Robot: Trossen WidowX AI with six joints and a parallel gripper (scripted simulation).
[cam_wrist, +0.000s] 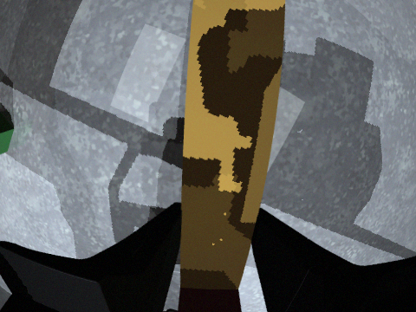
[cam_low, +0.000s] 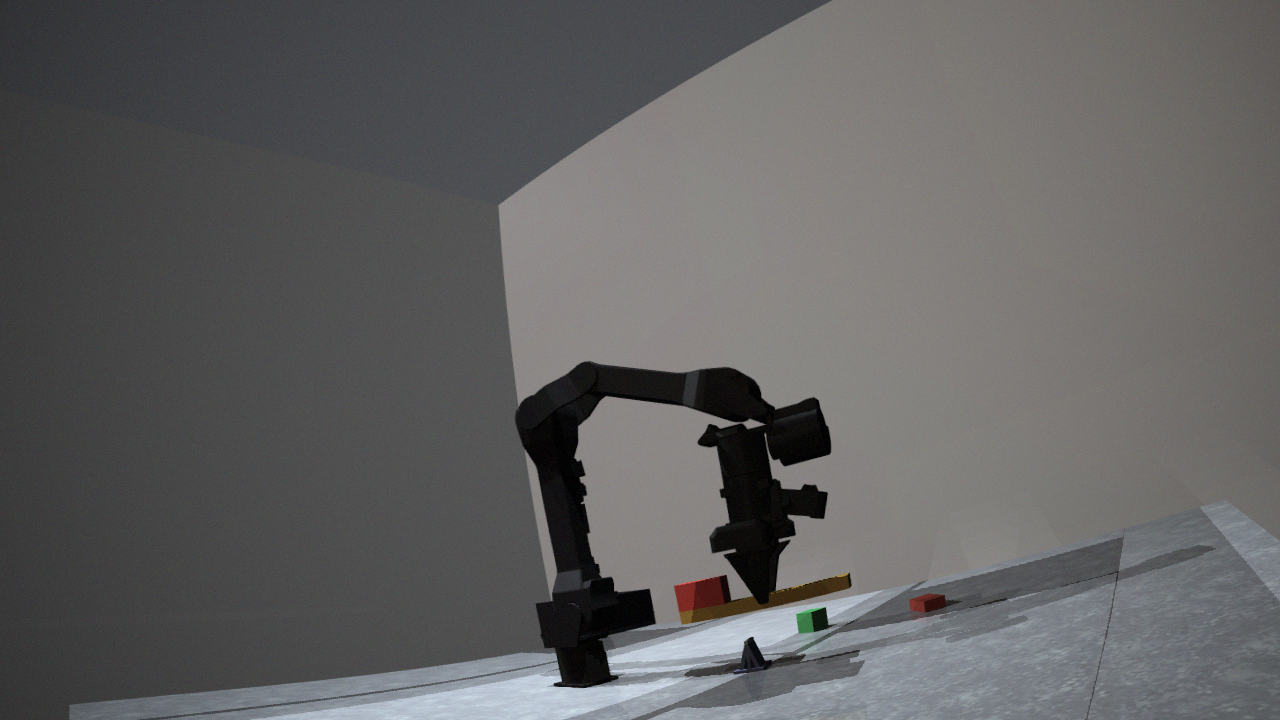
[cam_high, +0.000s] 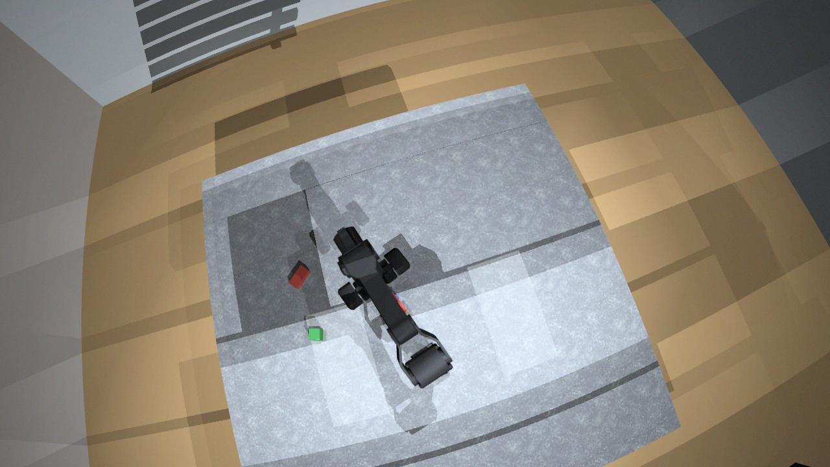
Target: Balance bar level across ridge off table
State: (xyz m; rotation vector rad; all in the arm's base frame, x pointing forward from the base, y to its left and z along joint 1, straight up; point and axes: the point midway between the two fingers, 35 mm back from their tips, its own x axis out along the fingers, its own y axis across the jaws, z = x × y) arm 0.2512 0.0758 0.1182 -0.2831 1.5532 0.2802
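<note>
My gripper tip is 2 cm past the dark blue ridge, 1 cm to the left of it and 6 cm above it. The rest, counted from my gripper tip: red block 11 cm ahead, 24 cm to the left, 8 cm below; green cube 7 cm behind, 23 cm to the left, 7 cm below.
</note>
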